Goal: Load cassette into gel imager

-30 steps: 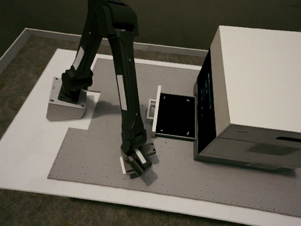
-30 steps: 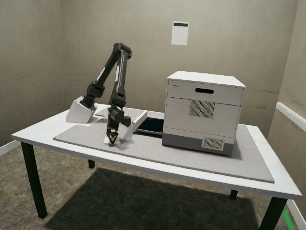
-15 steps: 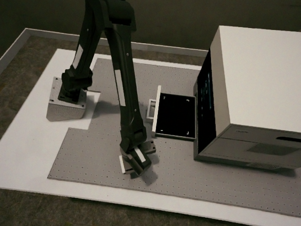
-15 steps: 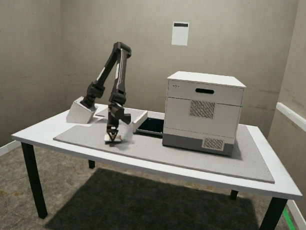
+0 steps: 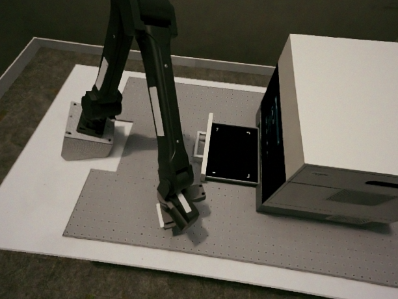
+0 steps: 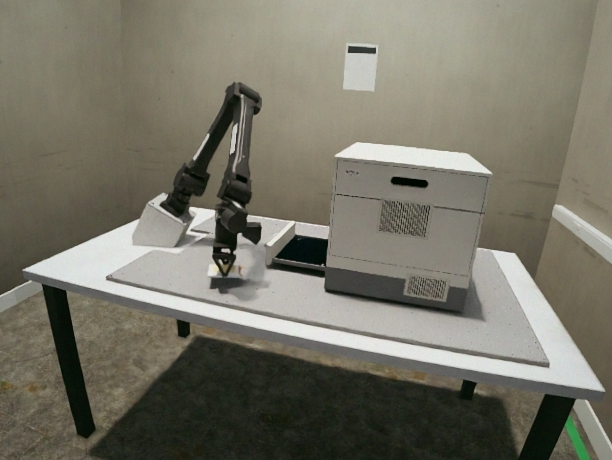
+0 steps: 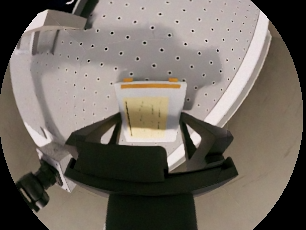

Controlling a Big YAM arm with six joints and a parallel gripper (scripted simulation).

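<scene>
Now: the drawer 240 mm ahead of my hand, 240 mm to the left of it and 10 mm below it. Also, from my hand: cassette: 10 mm ahead, 10 mm below.
</scene>
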